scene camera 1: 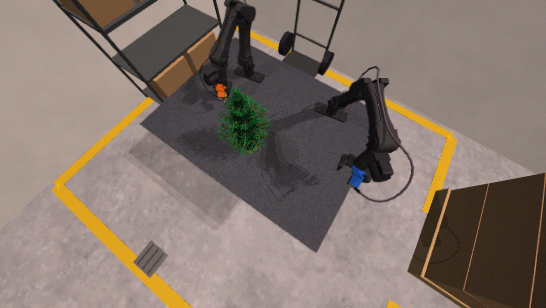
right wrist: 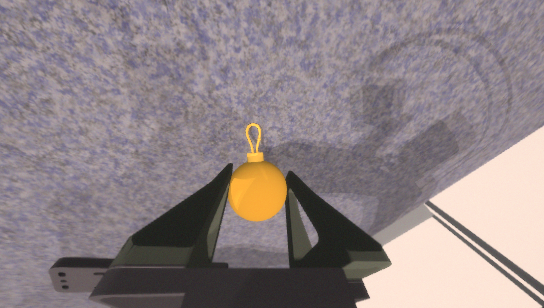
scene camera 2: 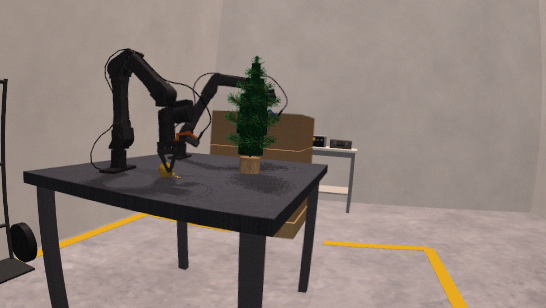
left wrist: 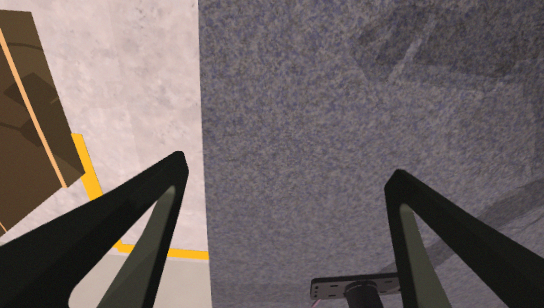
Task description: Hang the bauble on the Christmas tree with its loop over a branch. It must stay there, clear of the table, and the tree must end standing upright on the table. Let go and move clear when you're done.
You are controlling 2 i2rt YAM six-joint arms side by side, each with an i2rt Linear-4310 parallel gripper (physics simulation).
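Frame: origin at the left arm's base, x left, y back, z up, level; millimetres.
Seen in the pictures: left gripper, fingertip midpoint: (scene camera 1: 346, 175) (left wrist: 289, 169); right gripper, fingertip midpoint: (right wrist: 260, 172) (scene camera 2: 169, 172); left arm's base, link origin: (scene camera 1: 330, 112) (scene camera 2: 180, 157) (left wrist: 358, 284); right arm's base, link origin: (scene camera 1: 249, 74) (scene camera 2: 118, 170).
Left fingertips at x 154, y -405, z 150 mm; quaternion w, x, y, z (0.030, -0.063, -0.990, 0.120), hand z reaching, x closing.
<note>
Pixels of each thing's middle, then the offset from my left fingertips to it. Level surfaces: height alone.
- orange-yellow bauble, body centre: (right wrist: 257, 185) (scene camera 2: 166, 170) dx -794, dy +232, dz -126 mm
- dark table, surface height: dz -150 mm
- green Christmas tree, body centre: (scene camera 2: 253, 113) (scene camera 1: 244, 126) dx -500, dy -9, dz +82 mm
The orange-yellow bauble (right wrist: 257, 191) (scene camera 2: 164, 170) lies on the dark table (scene camera 1: 300, 220) (scene camera 2: 140, 196); its loop points away from the gripper in the right wrist view. My right gripper (right wrist: 260, 172) (scene camera 2: 169, 169) is shut on the bauble, with a finger against each side of the ball; the loop and cap are free beyond the fingertips. The green Christmas tree (scene camera 1: 245, 125) (scene camera 2: 252, 115) stands upright on its wooden base. My left gripper (left wrist: 289, 169) (scene camera 1: 341, 164) is open and empty, high over the table edge; in scene camera 2 the tree largely hides it.
A shelf rack with boxes stands beyond the table at the upper left of scene camera 1, and a hand truck (scene camera 1: 327, 37) at the top. A large brown box (scene camera 1: 490, 240) (scene camera 2: 295, 127) stands on the floor. A side table (scene camera 2: 354, 165) is at the back.
</note>
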